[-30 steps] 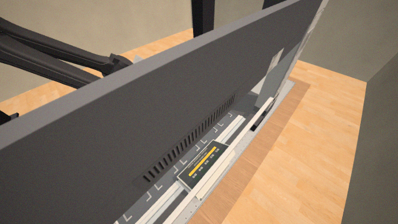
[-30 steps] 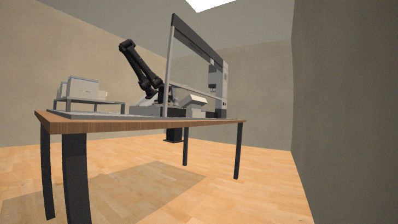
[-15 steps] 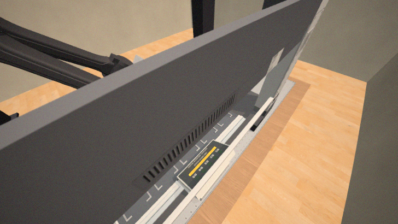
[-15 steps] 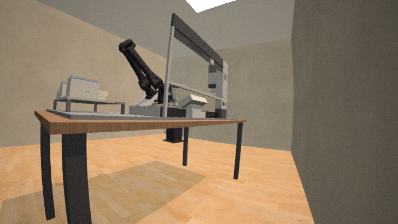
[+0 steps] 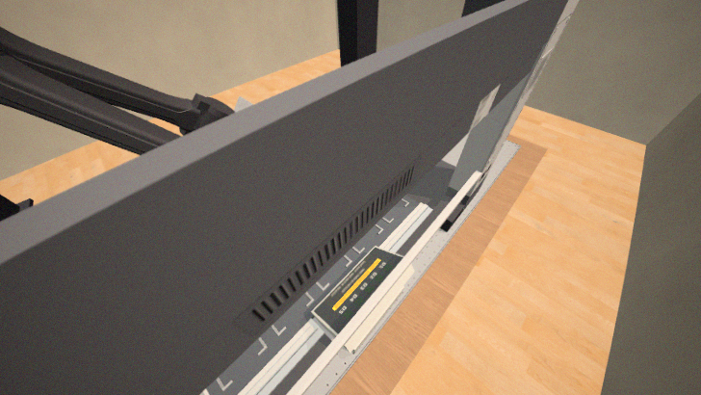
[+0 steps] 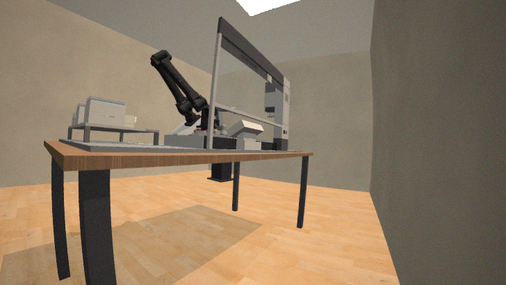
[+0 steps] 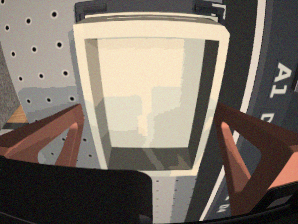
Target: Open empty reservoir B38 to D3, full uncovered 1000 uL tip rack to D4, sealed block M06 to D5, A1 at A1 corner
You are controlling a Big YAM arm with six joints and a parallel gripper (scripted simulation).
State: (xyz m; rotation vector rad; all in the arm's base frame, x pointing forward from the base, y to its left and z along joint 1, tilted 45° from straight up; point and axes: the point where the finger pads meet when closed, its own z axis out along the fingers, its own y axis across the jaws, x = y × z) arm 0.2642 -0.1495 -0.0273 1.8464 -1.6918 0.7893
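Right now the cream one-well reservoir is 2 cm below my hand. The rest, counted from my hand: shelf label: 9 cm behind, 36 cm to the right, 4 cm below; regrip nest rg: 3 cm below; rg label: 3 cm below.
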